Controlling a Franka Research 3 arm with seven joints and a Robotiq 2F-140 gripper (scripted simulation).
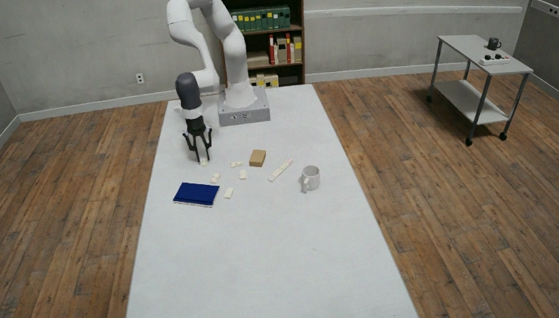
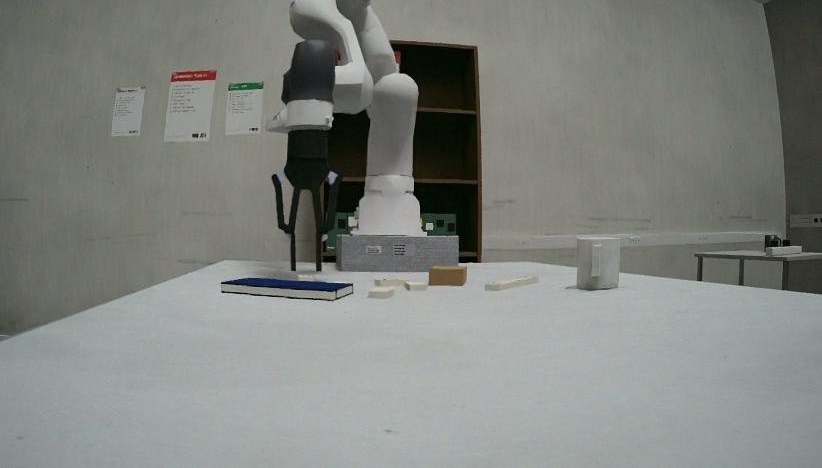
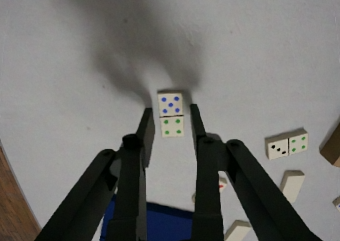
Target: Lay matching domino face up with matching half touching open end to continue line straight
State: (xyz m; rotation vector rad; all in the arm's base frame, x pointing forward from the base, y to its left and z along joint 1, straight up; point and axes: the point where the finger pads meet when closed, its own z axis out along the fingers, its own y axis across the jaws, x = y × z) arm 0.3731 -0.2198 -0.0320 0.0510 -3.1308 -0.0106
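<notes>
The domino is 5 cm below my hand. The rest, counted from my hand: blue book: 21 cm ahead, 4 cm to the right, 4 cm below; white mug: 26 cm ahead, 44 cm to the left, 2 cm below; brown block: 5 cm ahead, 25 cm to the left, 4 cm below.
</notes>
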